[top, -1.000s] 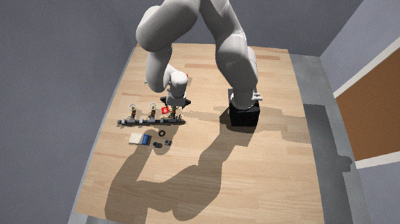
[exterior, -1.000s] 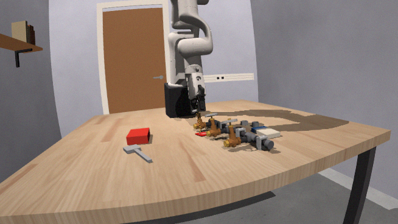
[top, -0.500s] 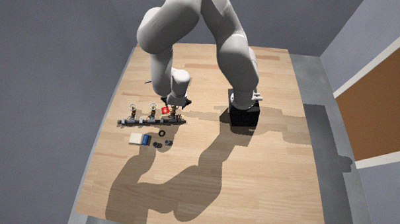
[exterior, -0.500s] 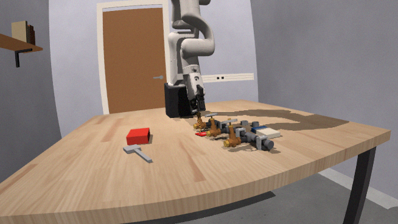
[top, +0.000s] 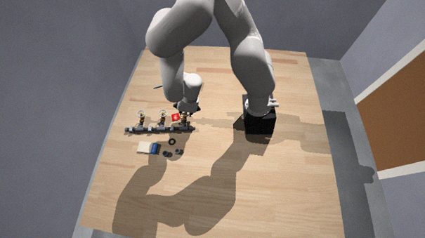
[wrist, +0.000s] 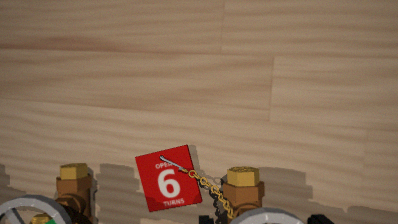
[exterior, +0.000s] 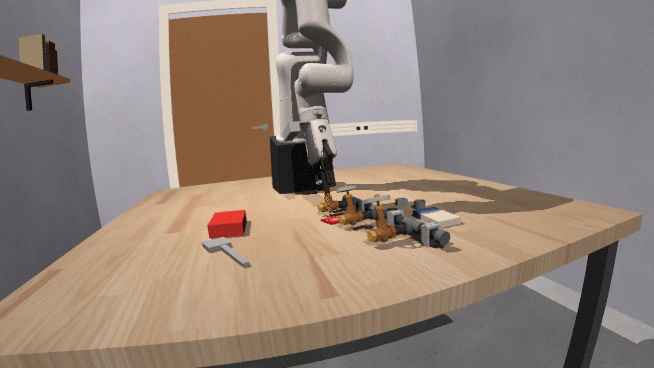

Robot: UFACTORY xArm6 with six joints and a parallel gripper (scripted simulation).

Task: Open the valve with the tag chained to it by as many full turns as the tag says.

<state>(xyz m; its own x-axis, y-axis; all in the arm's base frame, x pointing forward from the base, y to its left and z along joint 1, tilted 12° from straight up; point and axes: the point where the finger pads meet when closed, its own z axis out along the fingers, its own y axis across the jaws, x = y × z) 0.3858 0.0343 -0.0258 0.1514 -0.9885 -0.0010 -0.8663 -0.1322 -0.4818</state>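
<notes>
The red tag is 80 mm ahead of my hand, 10 mm to the right of it and 80 mm below it. From my hand the other things lie so: grey hammer-like tool 210 mm ahead, 240 mm to the right, 80 mm below; then grey box 190 mm ahead, 210 mm to the left, 70 mm below; then red box 50 mm ahead, 250 mm to the right, 70 mm below.
</notes>
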